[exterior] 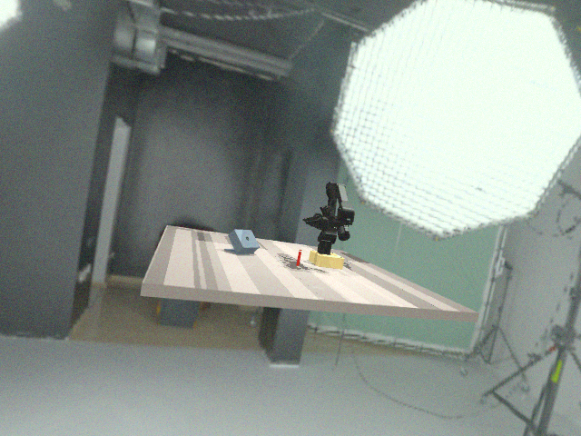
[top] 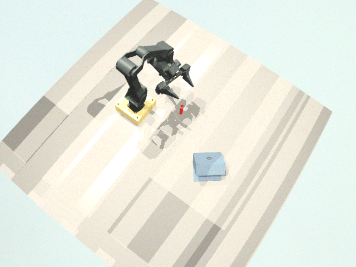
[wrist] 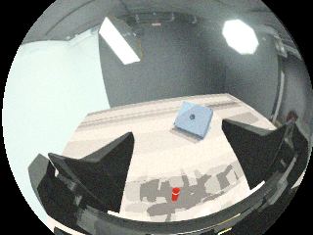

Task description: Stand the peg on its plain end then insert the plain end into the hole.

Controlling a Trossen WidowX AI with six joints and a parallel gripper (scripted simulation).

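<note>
My gripper tip is 10 mm past the red peg and 170 mm above it. Round my gripper tip: sloped panel 270 mm ahead, 120 mm to the right, 160 mm below.
</note>
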